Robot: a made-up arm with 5 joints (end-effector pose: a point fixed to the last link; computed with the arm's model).
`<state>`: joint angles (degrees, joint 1 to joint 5).
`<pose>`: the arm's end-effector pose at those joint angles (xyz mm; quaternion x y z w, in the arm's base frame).
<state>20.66 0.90 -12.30 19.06 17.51</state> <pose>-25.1 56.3 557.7 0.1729 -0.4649 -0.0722 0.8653</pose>
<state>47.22 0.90 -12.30 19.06 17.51</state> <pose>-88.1 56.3 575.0 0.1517 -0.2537 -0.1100 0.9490</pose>
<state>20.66 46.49 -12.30 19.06 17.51</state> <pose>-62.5 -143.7 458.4 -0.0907 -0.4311 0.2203 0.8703</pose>
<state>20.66 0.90 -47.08 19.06 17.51</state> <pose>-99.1 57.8 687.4 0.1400 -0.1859 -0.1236 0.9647</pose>
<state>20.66 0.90 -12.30 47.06 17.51</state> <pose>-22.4 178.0 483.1 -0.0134 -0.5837 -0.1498 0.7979</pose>
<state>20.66 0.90 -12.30 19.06 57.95</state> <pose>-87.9 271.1 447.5 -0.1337 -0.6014 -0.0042 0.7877</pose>
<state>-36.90 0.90 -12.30 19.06 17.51</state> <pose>97.4 56.3 619.4 0.1863 -0.8241 0.0200 0.5346</pose>
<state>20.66 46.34 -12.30 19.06 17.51</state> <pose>-62.5 -143.0 458.5 -0.0898 -0.4313 0.2194 0.8705</pose>
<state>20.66 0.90 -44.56 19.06 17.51</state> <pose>-96.5 57.7 676.8 0.1428 -0.2070 -0.1202 0.9604</pose>
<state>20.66 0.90 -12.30 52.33 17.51</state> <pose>-15.2 198.0 466.3 -0.0487 -0.6024 -0.1636 0.7798</pose>
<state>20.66 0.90 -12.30 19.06 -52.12</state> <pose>191.5 -245.9 379.9 0.6308 -0.1089 -0.1642 0.7505</pose>
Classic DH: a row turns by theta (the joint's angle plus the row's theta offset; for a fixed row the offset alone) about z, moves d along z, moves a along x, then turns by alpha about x. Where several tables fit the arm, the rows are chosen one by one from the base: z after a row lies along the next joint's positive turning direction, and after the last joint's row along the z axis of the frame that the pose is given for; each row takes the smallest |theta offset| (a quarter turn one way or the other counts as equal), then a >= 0, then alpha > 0; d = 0 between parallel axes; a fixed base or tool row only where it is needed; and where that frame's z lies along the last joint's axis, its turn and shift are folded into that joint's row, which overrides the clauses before.
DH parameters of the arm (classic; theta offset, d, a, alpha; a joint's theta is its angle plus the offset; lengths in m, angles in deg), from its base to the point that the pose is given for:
base (fixed): 0 0.7 -0.02 -90
joint 1: -90 -0.17 0.05 90
joint 2: 0 -0.14 0.05 90
joint 3: 88.81 -0.325 -0.2564 -64.56
joint 4: 66.13 0.4637 0.1202 31.28
joint 5: -25.63 -0.3147 -0.0254 50.61
tool (fixed): -128.02 0.4659 0 0

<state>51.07 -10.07 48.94 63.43 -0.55</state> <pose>190.8 157.4 380.8 0.0655 -0.7775 -0.2832 0.5577</pose>
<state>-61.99 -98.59 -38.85 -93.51 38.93</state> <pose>121.9 11.4 920.5 -0.7315 0.0687 -0.6631 0.1427</pose>
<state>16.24 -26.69 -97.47 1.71 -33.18</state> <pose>-152.8 -152.6 654.6 0.5518 0.5090 -0.4003 0.5256</pose>
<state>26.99 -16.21 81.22 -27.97 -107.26</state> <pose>923.3 -130.2 807.8 0.7388 0.1201 0.4109 0.5205</pose>
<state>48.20 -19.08 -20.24 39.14 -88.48</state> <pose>-99.1 -135.5 187.6 0.7300 0.0917 -0.4874 0.4703</pose>
